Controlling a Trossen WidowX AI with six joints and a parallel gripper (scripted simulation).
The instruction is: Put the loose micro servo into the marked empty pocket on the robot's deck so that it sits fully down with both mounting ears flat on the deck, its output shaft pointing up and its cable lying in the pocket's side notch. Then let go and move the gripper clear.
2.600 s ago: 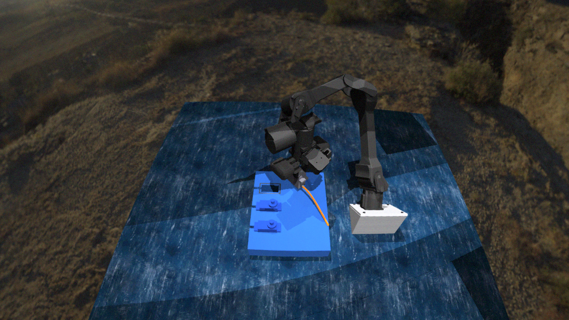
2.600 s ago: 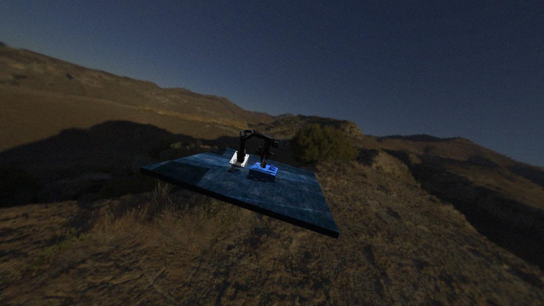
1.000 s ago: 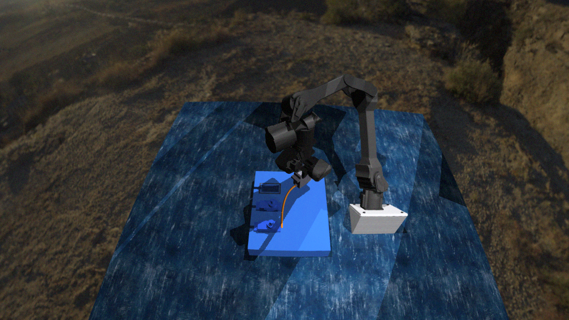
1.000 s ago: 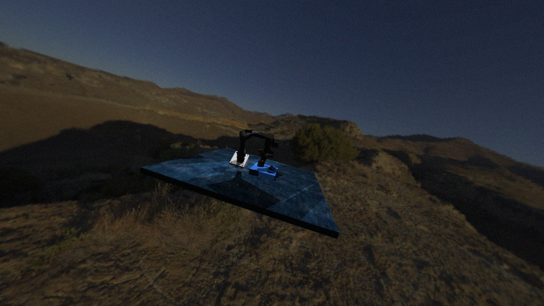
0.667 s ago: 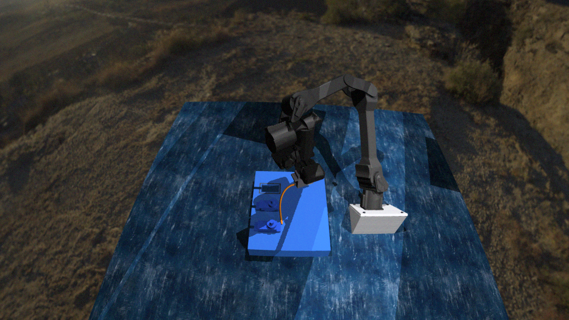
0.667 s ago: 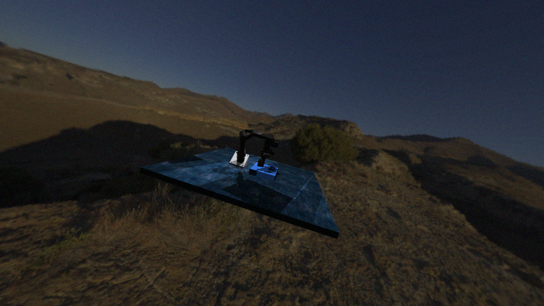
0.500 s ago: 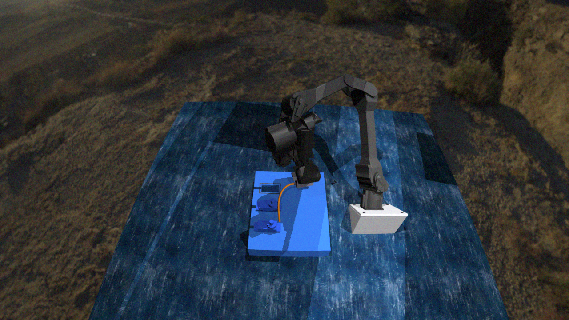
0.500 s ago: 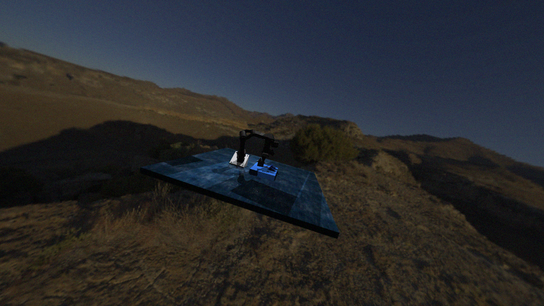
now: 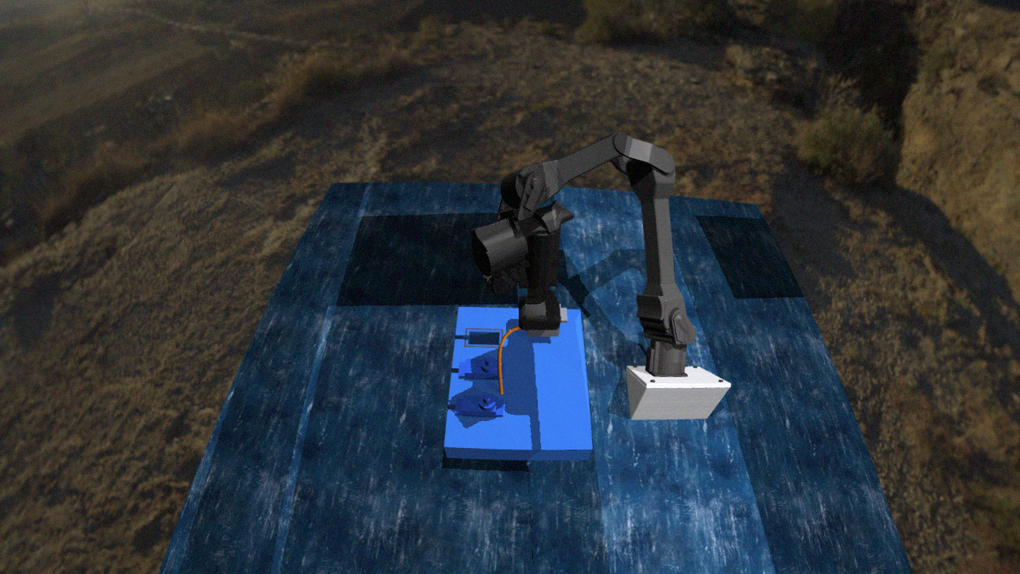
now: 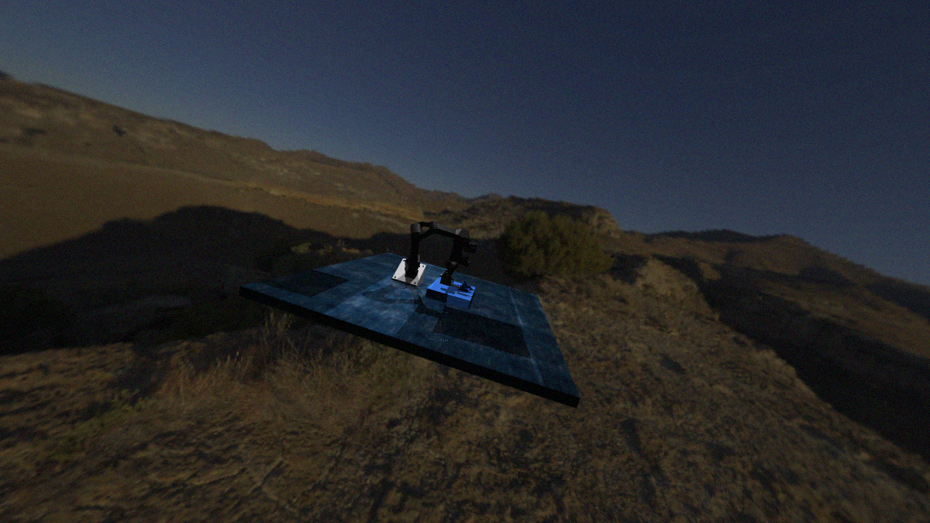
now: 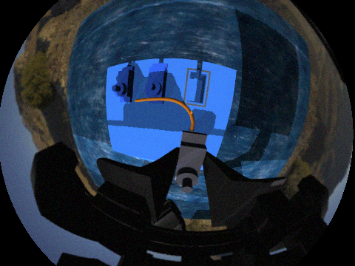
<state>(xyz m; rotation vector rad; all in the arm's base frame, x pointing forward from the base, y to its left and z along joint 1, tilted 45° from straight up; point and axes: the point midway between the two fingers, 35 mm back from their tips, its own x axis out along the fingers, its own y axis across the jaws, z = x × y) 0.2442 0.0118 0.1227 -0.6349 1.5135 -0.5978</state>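
Now: the blue deck 100 mm below my gripper tip, 70 mm to the left of it and 20 mm behind it.
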